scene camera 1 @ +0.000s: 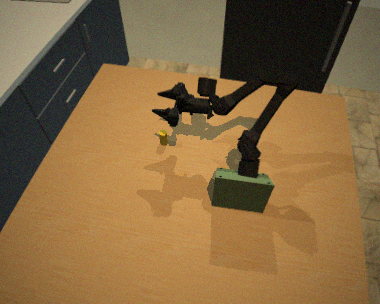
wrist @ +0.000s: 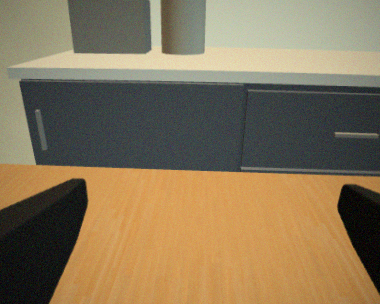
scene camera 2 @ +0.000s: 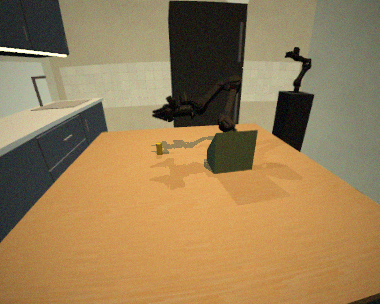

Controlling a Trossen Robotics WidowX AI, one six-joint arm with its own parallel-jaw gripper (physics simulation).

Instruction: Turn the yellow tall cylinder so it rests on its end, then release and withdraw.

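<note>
The yellow tall cylinder [scene camera 1: 163, 138] [scene camera 2: 159, 149] stands upright on its end on the wooden table [scene camera 1: 100, 225] [scene camera 2: 175, 240], left of the arm's base. It does not show in the wrist view. My gripper [scene camera 1: 156, 102] [scene camera 2: 154, 114] [wrist: 214, 193] is open with nothing between its fingers. It hangs well above the table, higher than the cylinder and apart from it. In the wrist view the two black fingers stand wide apart over the table top.
The arm is mounted on a green block [scene camera 1: 242, 192] [scene camera 2: 235, 152] right of the cylinder. Blue cabinets [scene camera 1: 60, 80] [scene camera 2: 65, 140] [wrist: 135, 125] stand beyond the table's left edge. A dark fridge [scene camera 1: 285, 40] [scene camera 2: 207, 55] stands behind. Another arm [scene camera 2: 301, 70] stands on a black pedestal [scene camera 2: 292, 117] at the right.
</note>
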